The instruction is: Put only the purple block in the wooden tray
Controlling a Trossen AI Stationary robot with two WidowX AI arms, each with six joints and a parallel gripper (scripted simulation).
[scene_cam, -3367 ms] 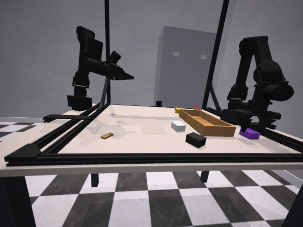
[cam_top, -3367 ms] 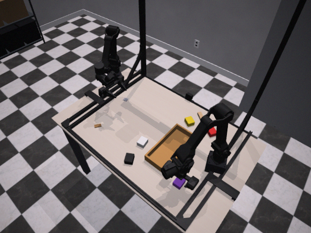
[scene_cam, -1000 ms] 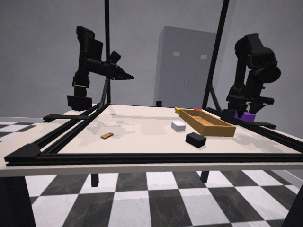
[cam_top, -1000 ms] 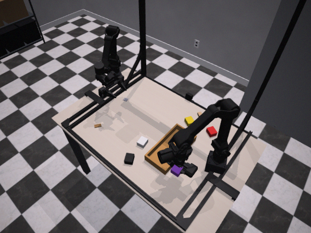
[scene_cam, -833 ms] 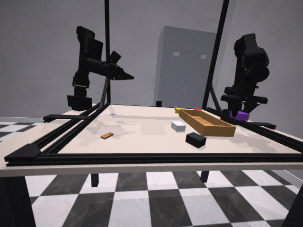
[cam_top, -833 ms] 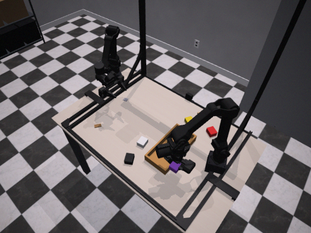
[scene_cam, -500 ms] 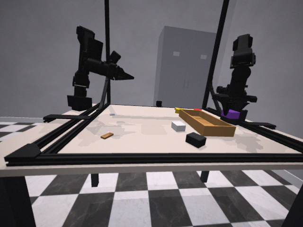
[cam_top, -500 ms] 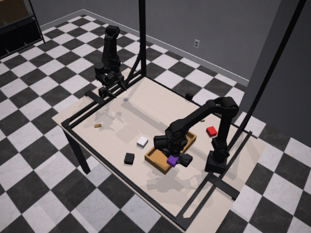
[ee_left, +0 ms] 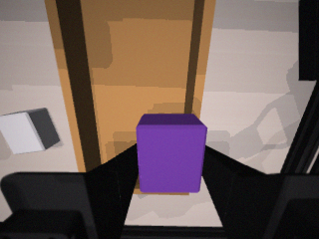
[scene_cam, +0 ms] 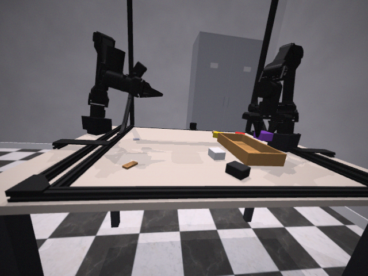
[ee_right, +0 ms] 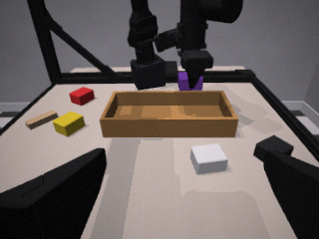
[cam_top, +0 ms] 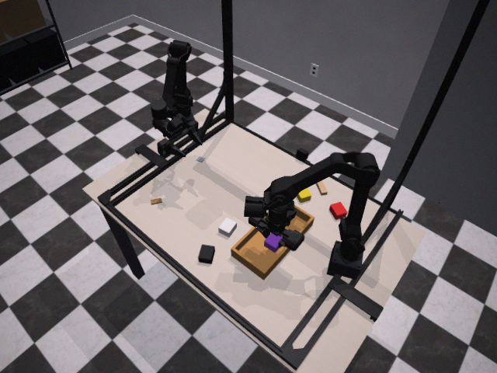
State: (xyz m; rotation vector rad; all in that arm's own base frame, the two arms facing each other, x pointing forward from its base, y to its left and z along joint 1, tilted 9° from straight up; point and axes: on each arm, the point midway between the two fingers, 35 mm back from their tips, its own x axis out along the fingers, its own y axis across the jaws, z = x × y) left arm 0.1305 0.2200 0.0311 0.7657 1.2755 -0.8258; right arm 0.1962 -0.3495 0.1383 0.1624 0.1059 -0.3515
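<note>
The wooden tray is 11 cm below my left hand, 5 cm to the right of it and 5 cm behind it. The rest, counted from my left hand: white block 19 cm to the right, 10 cm below, 5 cm ahead; purple block 3 cm below; black block 18 cm ahead, 15 cm to the right, 10 cm below.
</note>
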